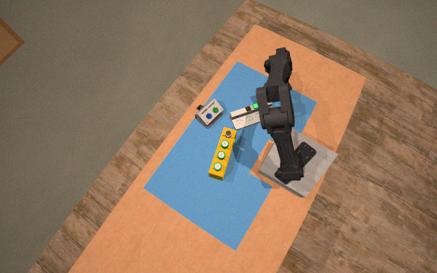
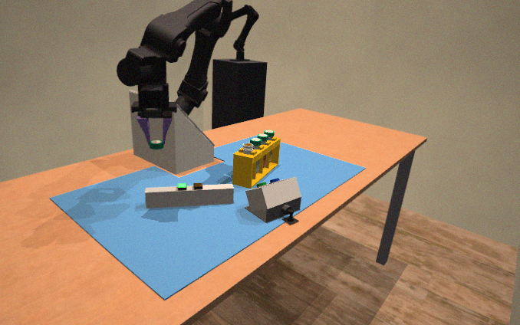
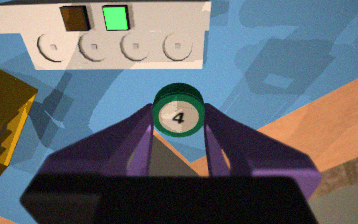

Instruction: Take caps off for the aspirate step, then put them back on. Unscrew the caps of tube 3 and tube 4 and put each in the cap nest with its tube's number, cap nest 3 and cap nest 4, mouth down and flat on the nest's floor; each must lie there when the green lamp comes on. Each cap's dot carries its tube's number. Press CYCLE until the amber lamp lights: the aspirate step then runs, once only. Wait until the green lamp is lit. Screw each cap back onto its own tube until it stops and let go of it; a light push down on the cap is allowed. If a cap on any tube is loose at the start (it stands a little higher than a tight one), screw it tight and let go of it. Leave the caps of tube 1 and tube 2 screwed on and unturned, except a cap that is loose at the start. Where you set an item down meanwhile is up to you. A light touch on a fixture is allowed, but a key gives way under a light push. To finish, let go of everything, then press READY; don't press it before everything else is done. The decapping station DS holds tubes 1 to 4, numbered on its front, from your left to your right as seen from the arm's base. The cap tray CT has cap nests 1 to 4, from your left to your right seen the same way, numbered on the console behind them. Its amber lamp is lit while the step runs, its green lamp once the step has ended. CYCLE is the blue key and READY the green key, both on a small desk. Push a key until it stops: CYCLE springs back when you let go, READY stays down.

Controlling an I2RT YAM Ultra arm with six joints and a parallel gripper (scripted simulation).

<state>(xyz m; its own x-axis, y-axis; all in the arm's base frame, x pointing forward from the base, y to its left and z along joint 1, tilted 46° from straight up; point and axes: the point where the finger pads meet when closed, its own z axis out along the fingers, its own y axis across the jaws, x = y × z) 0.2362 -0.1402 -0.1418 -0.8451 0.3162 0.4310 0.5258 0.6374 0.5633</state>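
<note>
Right now my hand is 5 cm short of the cap 3, 30 cm to the right of it and 5 cm above it. Round my hand: green key (20 cm ahead, 17 cm to the left, 9 cm below); cap 4 (1 cm below); blue key (21 cm ahead, 22 cm to the left, 9 cm below).
</note>
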